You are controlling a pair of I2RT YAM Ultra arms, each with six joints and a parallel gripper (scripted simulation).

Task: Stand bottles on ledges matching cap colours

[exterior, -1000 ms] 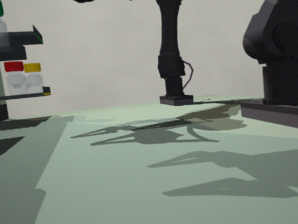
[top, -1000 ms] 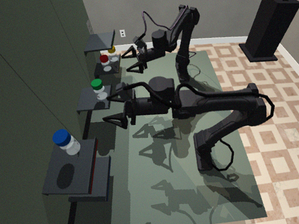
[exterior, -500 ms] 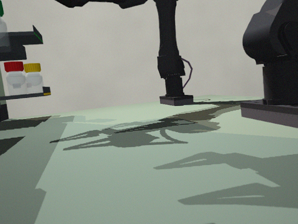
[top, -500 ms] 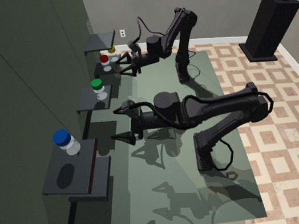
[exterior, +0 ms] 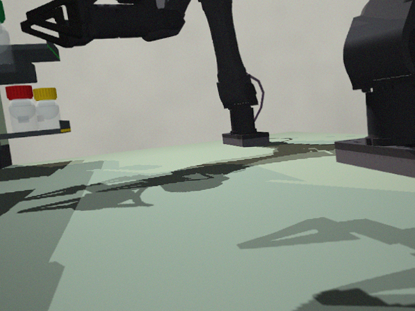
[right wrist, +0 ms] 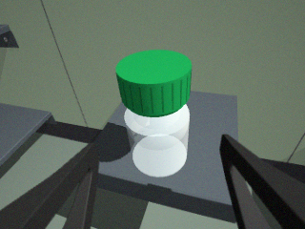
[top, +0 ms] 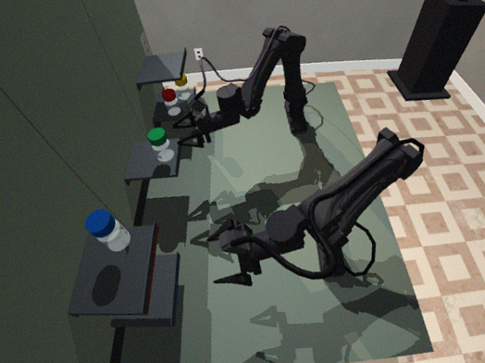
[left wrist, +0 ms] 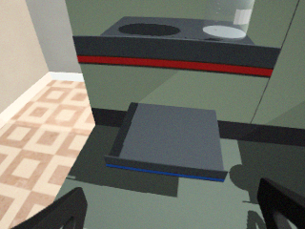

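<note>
My right gripper is now 6 cm short of the green-capped bottle, 3 cm above it and 2 cm to the right of it. The rest, counted from my right hand: blue-capped bottle: 35 cm to the left, 11 cm ahead, 7 cm above; then red-capped bottle: 32 cm to the right, 13 cm below, 9 cm ahead; then yellow-capped bottle: 42 cm to the right, 13 cm below, 5 cm ahead.
</note>
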